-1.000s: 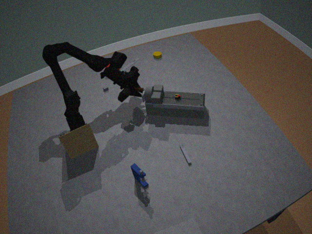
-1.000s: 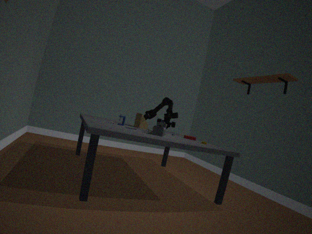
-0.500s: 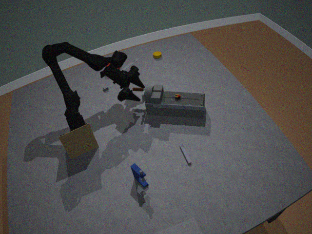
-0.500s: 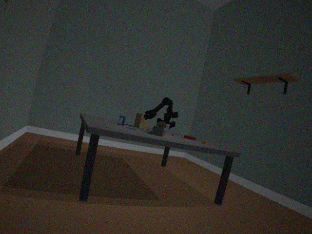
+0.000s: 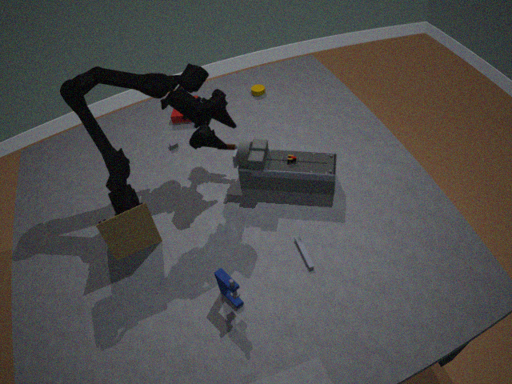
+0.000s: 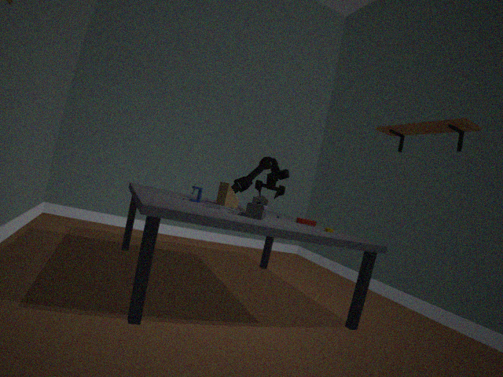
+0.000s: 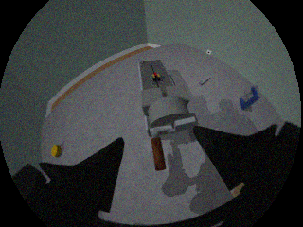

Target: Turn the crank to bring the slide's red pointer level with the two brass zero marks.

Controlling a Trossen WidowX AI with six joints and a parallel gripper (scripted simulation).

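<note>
Now: the brown crank handle 20 mm behind my gripper tip, 10 mm to the left of it and 40 mm below it. Round my gripper tip: grey bar 50 mm ahead, 350 mm to the right, 120 mm below; red pointer 130 mm ahead, 110 mm to the right, 40 mm below; small grey block 150 mm behind, 200 mm to the left, 120 mm below.
</note>
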